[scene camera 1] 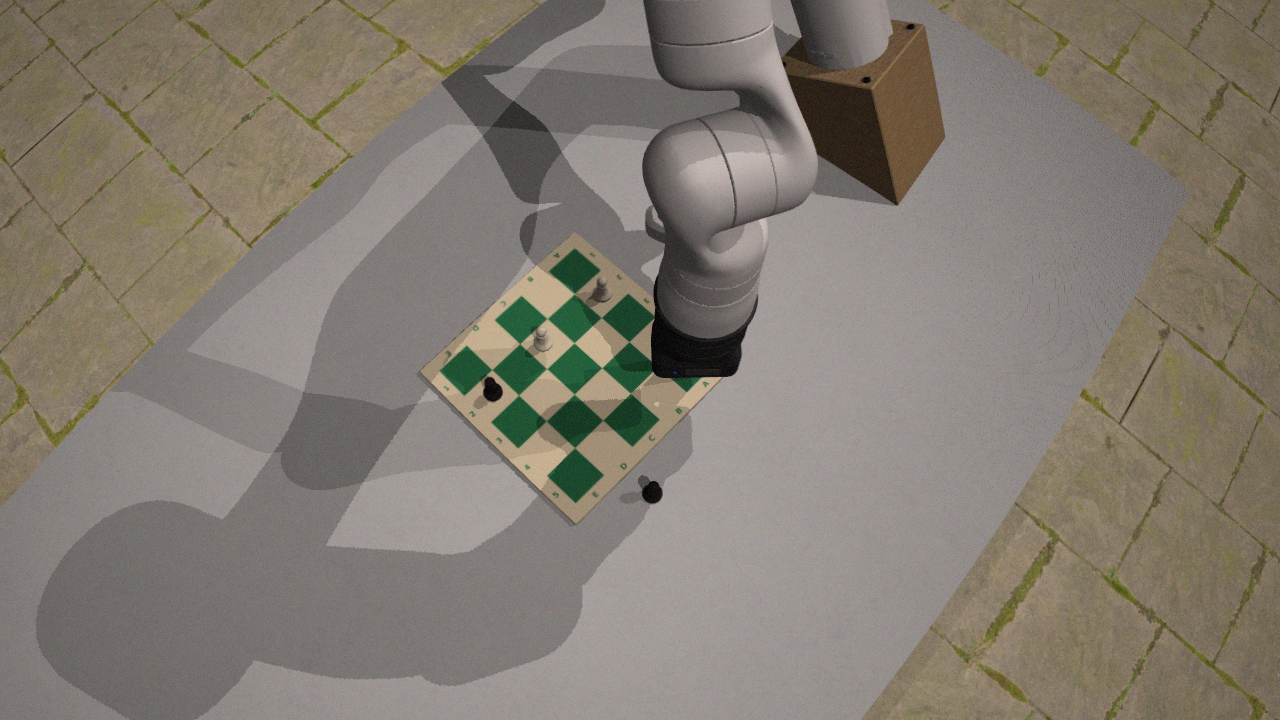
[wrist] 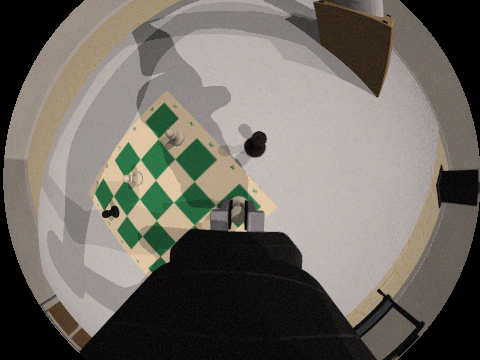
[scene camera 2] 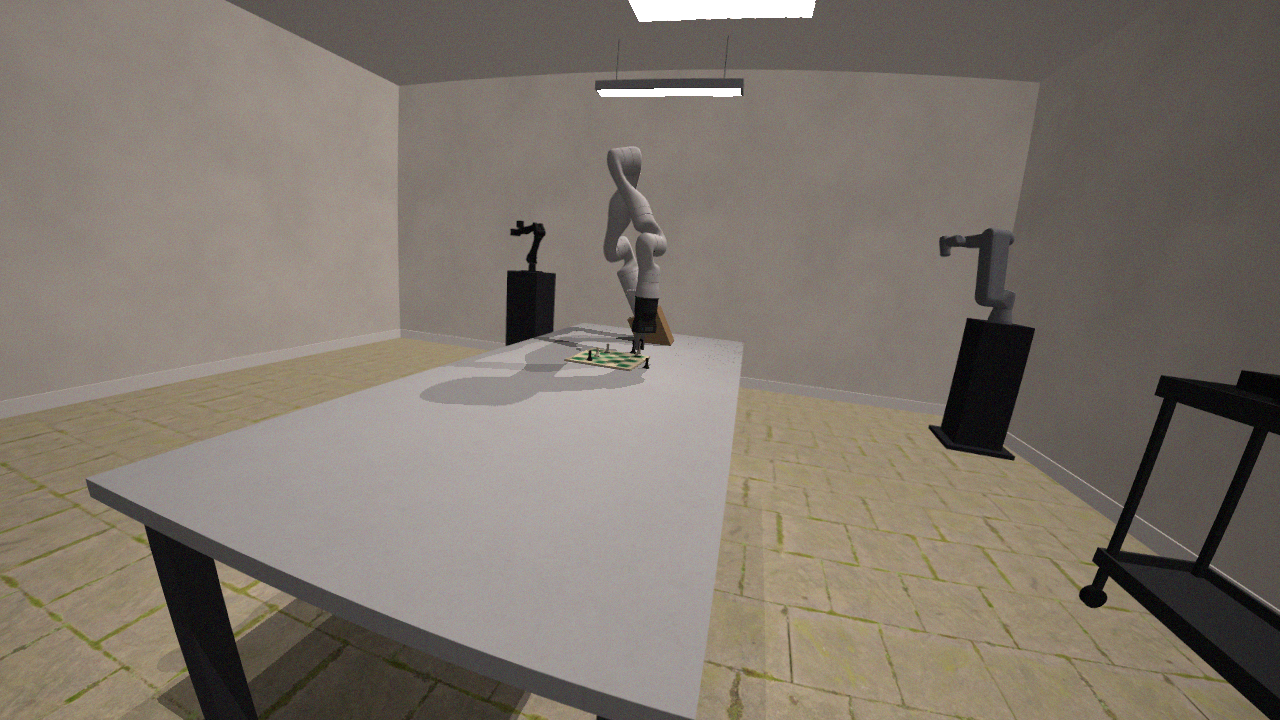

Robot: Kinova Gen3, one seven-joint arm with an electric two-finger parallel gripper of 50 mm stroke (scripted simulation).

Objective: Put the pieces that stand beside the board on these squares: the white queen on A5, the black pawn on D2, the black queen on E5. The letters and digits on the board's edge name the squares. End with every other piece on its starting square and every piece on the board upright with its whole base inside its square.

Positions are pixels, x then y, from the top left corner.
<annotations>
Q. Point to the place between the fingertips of the gripper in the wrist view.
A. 238,210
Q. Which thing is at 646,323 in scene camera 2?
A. The gripper.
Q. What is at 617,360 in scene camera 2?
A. A chessboard.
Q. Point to a chessboard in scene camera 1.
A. At 574,420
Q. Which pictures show the gripper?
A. Scene camera 1, the wrist view and scene camera 2: all of them.
</annotations>
